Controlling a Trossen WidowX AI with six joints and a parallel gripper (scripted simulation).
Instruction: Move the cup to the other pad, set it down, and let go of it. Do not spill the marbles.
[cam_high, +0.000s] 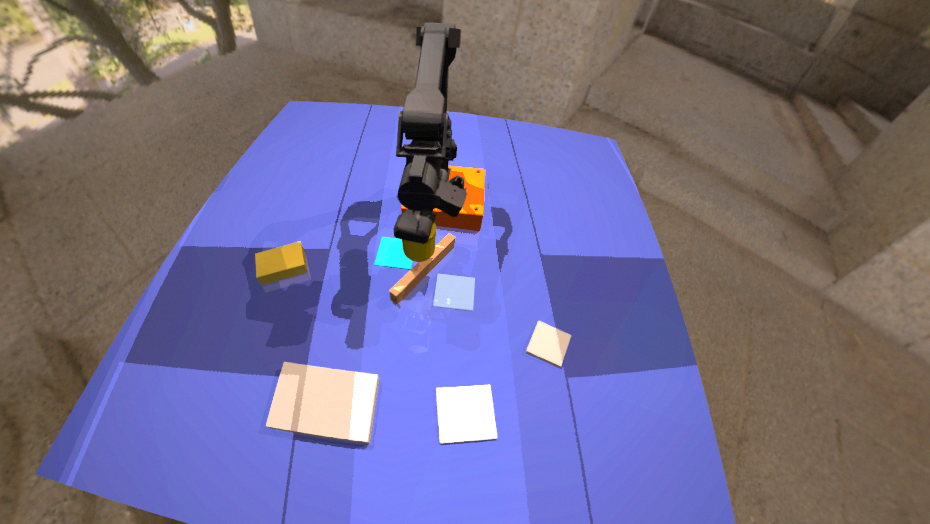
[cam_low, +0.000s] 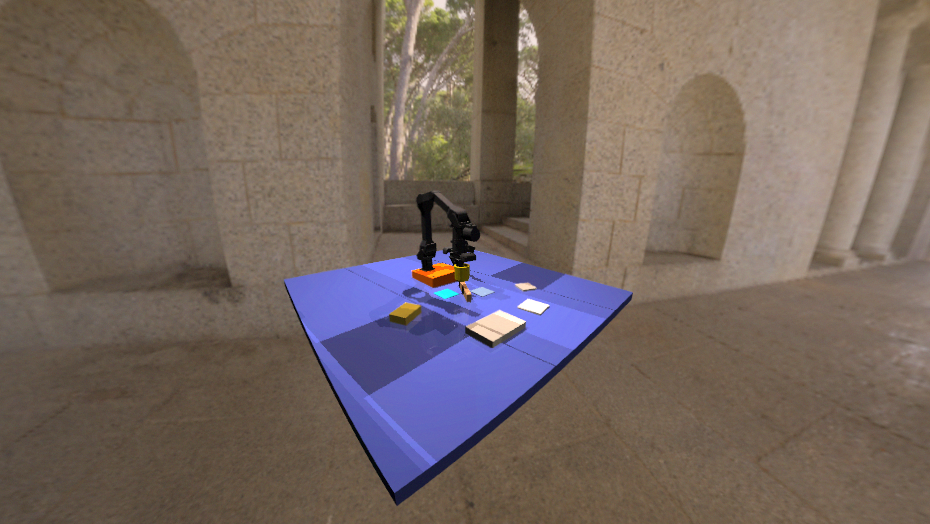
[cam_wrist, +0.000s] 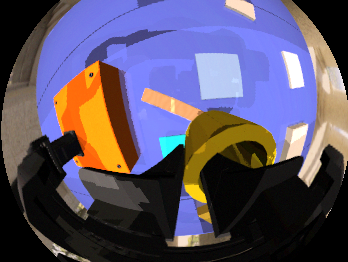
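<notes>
Right now the cyan pad is 100 mm below my gripper tip, 60 mm to the right of it and 10 mm behind it. From my gripper tip the other things lie so: pale blue pad 100 mm below, 80 mm to the left, 70 mm ahead; then yellow cup 20 mm ahead; then wooden bar 90 mm below, 30 mm ahead, 10 mm to the left.
</notes>
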